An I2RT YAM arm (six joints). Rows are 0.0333 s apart.
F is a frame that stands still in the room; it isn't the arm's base.
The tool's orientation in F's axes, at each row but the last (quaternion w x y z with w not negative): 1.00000 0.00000 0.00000 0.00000; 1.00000 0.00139 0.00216 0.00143; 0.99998 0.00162 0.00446 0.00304; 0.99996 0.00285 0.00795 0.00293; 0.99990 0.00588 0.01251 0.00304
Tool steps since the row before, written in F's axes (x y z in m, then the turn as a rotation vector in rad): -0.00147 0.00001 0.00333 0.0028 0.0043 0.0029; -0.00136 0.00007 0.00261 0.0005 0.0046 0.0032; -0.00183 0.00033 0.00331 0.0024 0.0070 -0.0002; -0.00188 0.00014 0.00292 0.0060 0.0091 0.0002; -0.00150 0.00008 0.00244 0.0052 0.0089 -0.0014
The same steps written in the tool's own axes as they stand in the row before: -0.00147 0.00001 0.00333 0.0028 0.0043 0.0029; -0.00137 0.00008 0.00260 0.0005 0.0046 0.0032; -0.00186 0.00035 0.00329 0.0024 0.0070 -0.0002; -0.00193 0.00017 0.00289 0.0060 0.0091 0.0002; -0.00156 0.00012 0.00240 0.0053 0.0089 -0.0014
